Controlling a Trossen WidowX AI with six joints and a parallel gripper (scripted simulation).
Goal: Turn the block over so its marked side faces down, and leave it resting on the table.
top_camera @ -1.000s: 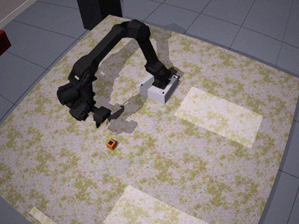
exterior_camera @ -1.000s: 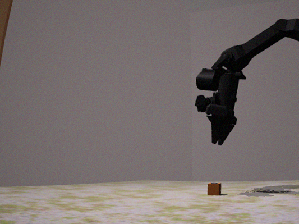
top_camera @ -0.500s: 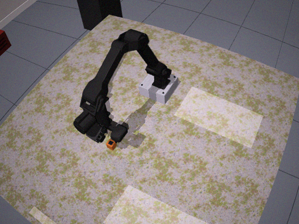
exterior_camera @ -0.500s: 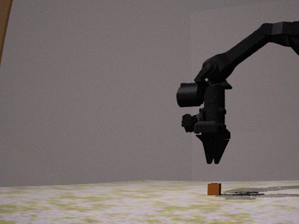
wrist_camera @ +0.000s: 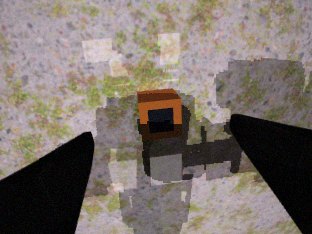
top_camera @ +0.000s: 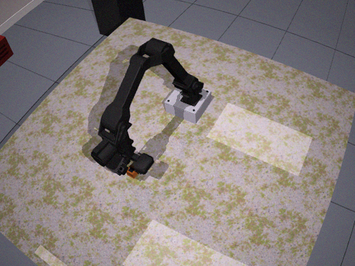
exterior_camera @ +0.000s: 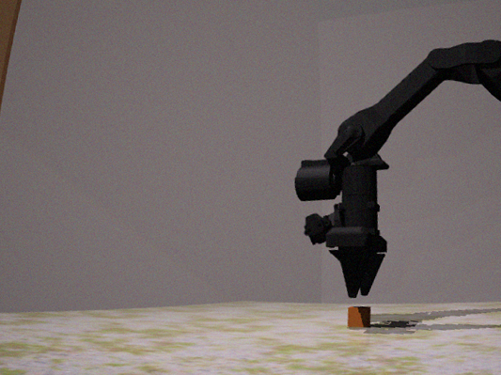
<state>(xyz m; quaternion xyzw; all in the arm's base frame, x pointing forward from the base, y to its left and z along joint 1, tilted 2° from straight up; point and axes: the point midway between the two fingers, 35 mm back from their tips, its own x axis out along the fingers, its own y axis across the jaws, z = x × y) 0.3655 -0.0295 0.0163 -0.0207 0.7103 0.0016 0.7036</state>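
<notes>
The small orange block is 20 mm below my gripper tip.
</notes>
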